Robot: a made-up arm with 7 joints.
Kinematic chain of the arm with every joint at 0, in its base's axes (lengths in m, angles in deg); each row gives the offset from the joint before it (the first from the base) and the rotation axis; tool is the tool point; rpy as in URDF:
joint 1: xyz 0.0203 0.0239 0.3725 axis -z
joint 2: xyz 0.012 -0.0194 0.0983 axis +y
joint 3: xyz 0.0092 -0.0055 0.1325 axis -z
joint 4: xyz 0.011 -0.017 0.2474 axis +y
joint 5: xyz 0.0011 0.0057 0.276 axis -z
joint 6: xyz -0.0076 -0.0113 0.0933 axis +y
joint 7: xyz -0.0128 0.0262 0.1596 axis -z
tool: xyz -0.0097 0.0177 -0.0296 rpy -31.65 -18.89 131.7
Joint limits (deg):
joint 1: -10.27..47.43
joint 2: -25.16..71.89
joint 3: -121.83..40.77
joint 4: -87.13..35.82
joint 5: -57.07..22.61
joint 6: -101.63..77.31
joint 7: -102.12..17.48
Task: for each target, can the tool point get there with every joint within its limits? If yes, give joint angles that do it. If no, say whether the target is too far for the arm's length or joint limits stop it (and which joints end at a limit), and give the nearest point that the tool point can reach.
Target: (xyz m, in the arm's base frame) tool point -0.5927 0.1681 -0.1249
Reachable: no: joint limits stop it (at a limit: joint 2, joint 4) | nearest point -0.4643 0.1379 0.5439 | short by 0.682 m
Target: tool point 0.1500 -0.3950 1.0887
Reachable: yes | joints -2.67 24.99 -68.27 -62.74 -13.82 11.68 4.08
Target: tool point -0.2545 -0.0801 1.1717
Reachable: yes | joints 13.66 -8.07 -21.00 -13.47 -35.14 -67.53 -39.26
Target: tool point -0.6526 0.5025 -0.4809
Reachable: no: too far | nearest point -0.3965 0.3203 0.5473 | short by 1.075 m
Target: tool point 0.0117 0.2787 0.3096
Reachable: no: joint limits stop it (at a limit: joint 1, joint 2, joint 4) | nearest point -0.0804 0.3988 0.5868 | short by 0.316 m
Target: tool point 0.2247 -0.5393 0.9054
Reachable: yes | joints 18.77 33.04 -101.02 -61.18 16.29 -13.83 -46.00
